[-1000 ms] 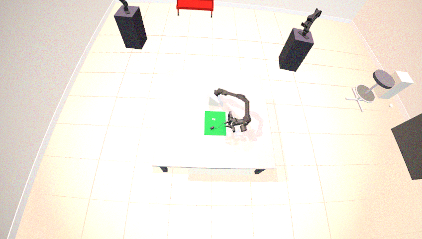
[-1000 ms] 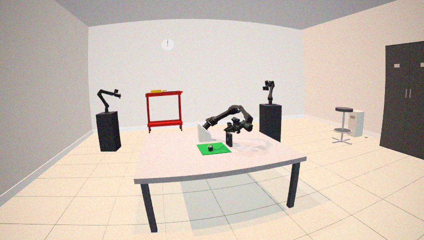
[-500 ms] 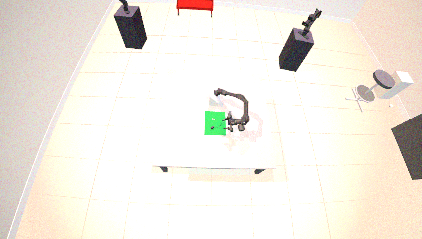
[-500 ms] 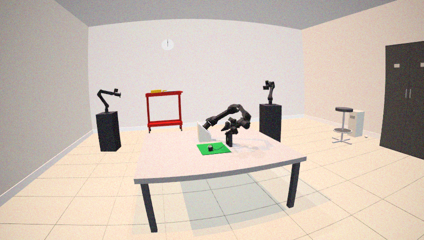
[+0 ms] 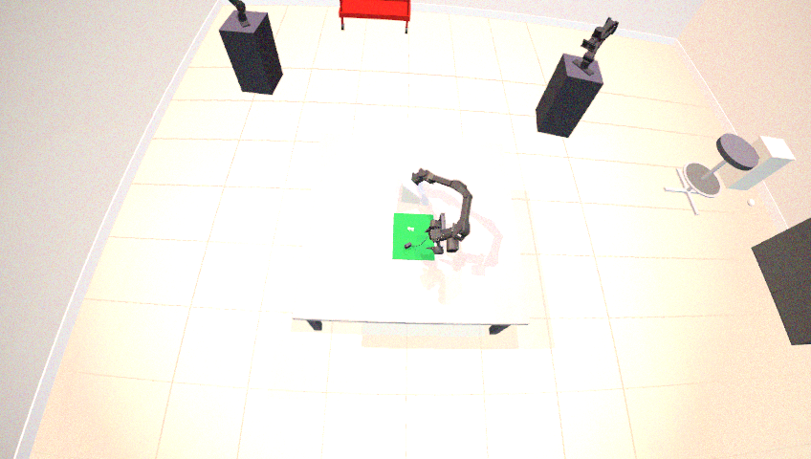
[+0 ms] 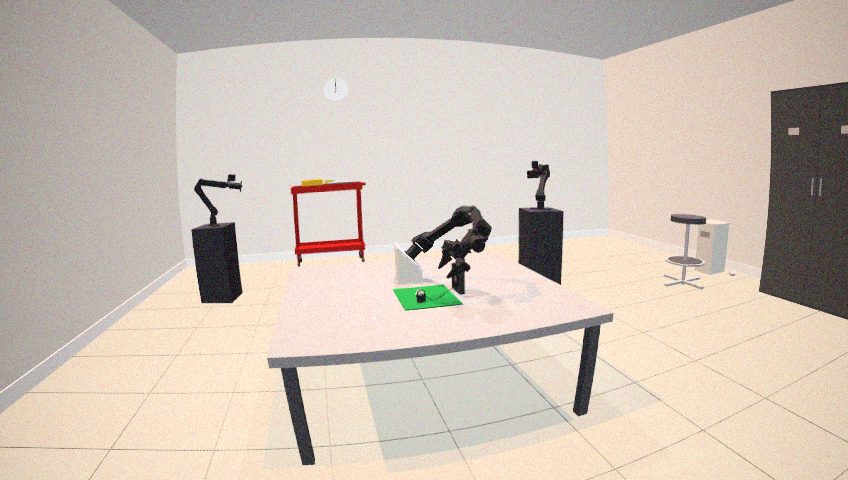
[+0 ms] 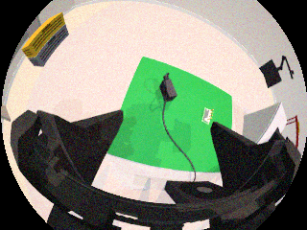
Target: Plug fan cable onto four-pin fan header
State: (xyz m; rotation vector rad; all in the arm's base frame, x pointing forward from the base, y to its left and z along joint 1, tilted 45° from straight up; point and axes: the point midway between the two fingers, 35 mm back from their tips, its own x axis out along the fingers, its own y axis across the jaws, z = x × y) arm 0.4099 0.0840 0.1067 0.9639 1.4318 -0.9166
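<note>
Now: gripper tip 90 mm to the left of the dark fan plug and 100 mm above it. The rest, counted from my gripper tip: green board 80 mm behind, 70 mm to the right, 140 mm below; then white four-pin header 120 mm behind, 90 mm to the right, 120 mm below; then black fan 140 mm behind, 80 mm to the left, 60 mm below.
</note>
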